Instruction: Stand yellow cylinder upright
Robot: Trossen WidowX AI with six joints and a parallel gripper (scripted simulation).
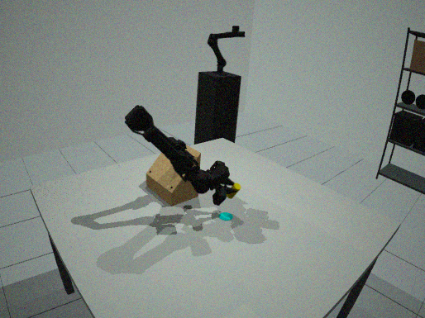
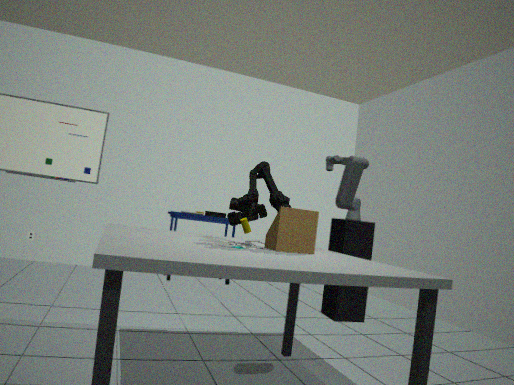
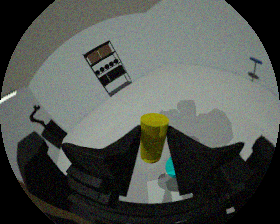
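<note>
My gripper tip is 12 cm above the cyan circle, 4 cm to the left of it and 1 cm short of it. Round my gripper tip: yellow tall cylinder 2 cm below, 1 cm behind.
</note>
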